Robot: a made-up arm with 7 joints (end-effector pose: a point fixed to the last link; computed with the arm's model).
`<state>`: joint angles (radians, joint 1 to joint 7).
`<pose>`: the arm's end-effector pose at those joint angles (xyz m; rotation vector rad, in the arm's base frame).
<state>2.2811 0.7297 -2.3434 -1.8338 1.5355 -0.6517 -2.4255</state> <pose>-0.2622 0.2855 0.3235 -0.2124 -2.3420 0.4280</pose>
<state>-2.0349 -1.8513 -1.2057 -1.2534 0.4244 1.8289 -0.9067</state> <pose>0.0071 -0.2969 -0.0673 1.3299 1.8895 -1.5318</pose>
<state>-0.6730 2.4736 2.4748 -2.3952 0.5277 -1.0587 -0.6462</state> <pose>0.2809 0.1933 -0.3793 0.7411 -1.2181 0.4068</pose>
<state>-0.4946 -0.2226 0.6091 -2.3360 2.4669 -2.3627 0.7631</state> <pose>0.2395 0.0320 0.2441 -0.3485 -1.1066 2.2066</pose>
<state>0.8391 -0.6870 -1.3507 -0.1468 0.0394 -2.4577 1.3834</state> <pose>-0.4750 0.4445 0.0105 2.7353 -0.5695 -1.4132</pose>
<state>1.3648 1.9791 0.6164 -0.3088 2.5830 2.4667 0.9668</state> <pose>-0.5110 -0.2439 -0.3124 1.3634 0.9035 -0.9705</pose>
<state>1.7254 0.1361 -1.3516 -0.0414 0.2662 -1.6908 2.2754</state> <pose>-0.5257 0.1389 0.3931 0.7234 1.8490 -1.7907</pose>
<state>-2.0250 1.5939 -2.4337 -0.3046 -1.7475 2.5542 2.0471</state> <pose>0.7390 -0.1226 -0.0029 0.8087 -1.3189 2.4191</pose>
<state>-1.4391 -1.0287 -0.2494 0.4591 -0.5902 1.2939 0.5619</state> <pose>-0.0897 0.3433 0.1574 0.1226 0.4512 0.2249</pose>
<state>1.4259 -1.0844 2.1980 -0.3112 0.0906 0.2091 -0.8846</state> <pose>-0.2838 0.0573 -0.3231 -0.0849 1.8284 -1.5937</pose>
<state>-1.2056 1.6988 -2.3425 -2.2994 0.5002 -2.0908 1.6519</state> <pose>0.4454 0.1930 -0.5348 2.4303 0.3013 1.0090</pose>
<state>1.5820 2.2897 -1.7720 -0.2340 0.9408 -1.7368 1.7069</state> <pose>-0.2939 -0.2546 0.1138 -0.7915 2.5635 -0.1724</pose>
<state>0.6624 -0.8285 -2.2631 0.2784 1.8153 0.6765 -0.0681</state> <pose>-0.1483 0.1278 -0.1401 0.6404 1.1777 -2.3963</pose>
